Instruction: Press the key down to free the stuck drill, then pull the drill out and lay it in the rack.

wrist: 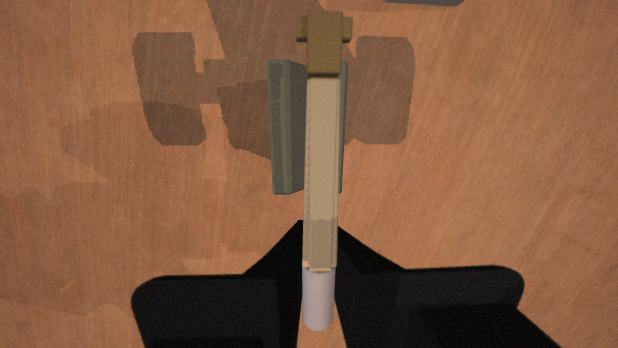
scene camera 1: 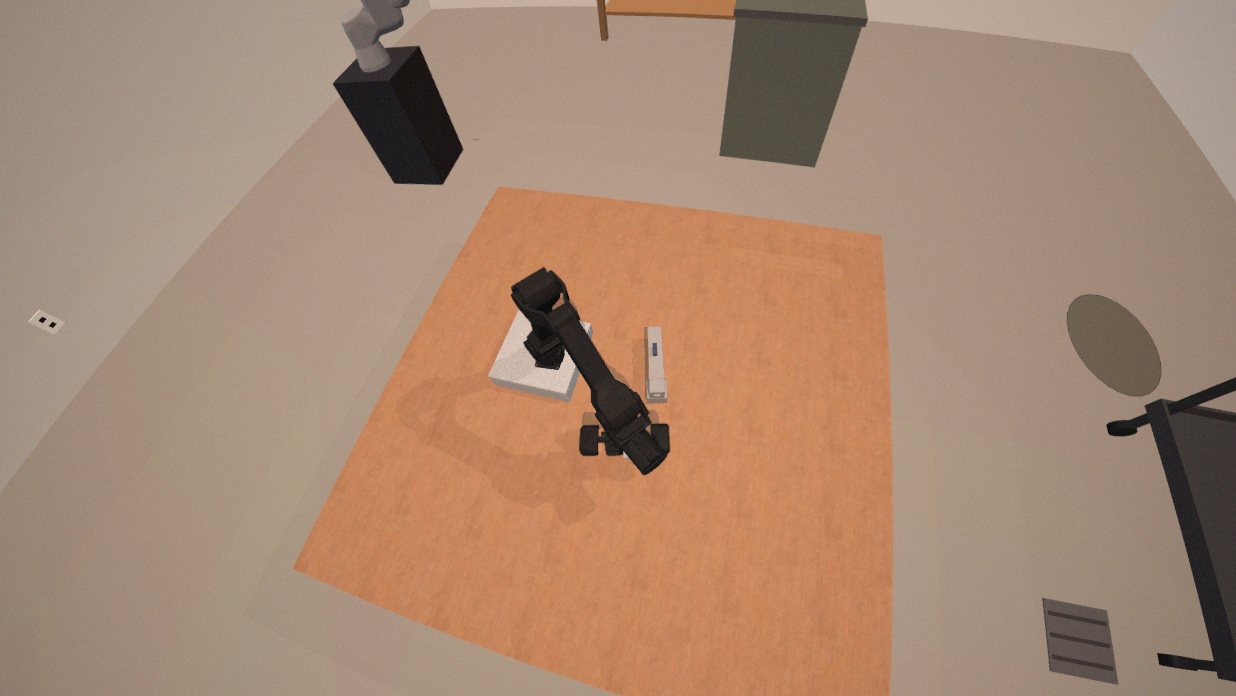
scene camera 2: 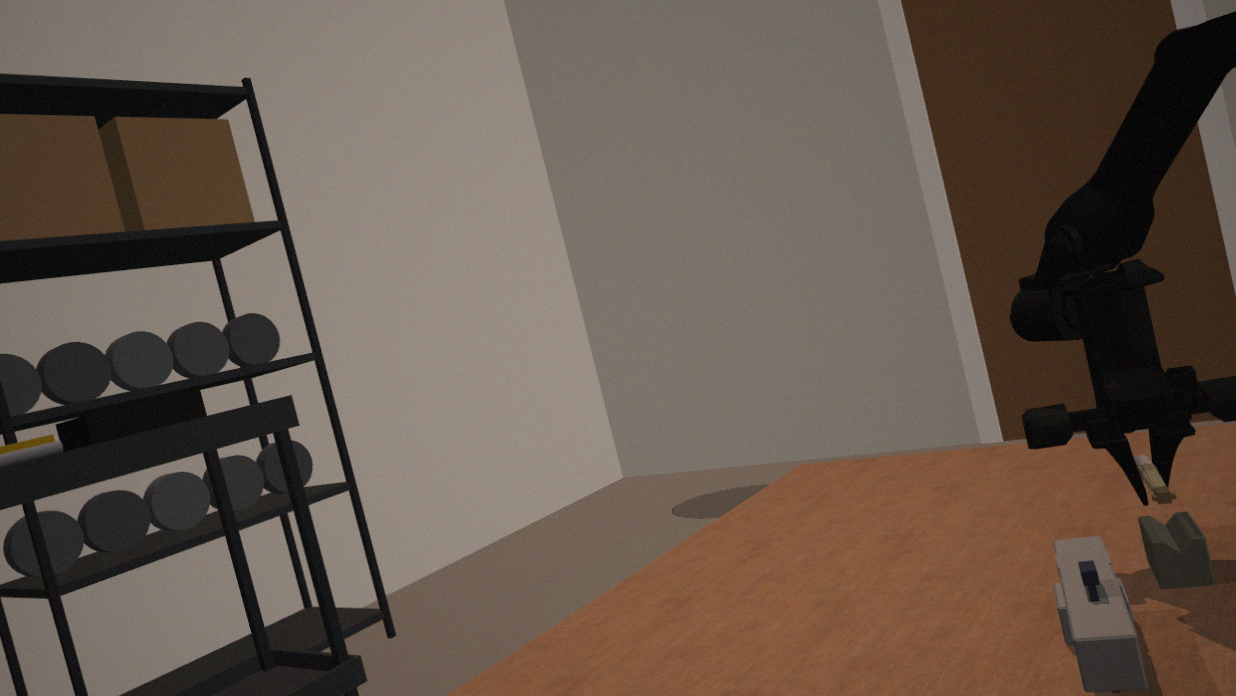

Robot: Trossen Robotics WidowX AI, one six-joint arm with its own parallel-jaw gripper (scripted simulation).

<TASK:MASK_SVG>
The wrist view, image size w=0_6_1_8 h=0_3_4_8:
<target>gripper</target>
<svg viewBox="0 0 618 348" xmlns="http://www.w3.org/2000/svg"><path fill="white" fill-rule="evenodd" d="M338 226L334 299L346 348L561 348L558 343L555 343L551 337L517 309L525 288L523 276L517 271L502 265L405 269L380 255L380 253L373 251ZM303 220L298 220L264 257L250 266L243 274L164 275L139 285L131 296L130 305L144 347L297 348L302 303Z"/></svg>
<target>drill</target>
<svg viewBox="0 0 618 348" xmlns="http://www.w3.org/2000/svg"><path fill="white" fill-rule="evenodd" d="M309 10L308 15L295 16L296 42L307 42L308 80L306 92L302 318L309 329L324 331L331 326L334 317L338 248L341 81L337 80L337 77L342 71L343 43L349 44L352 39L353 18L343 17L342 11Z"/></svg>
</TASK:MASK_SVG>
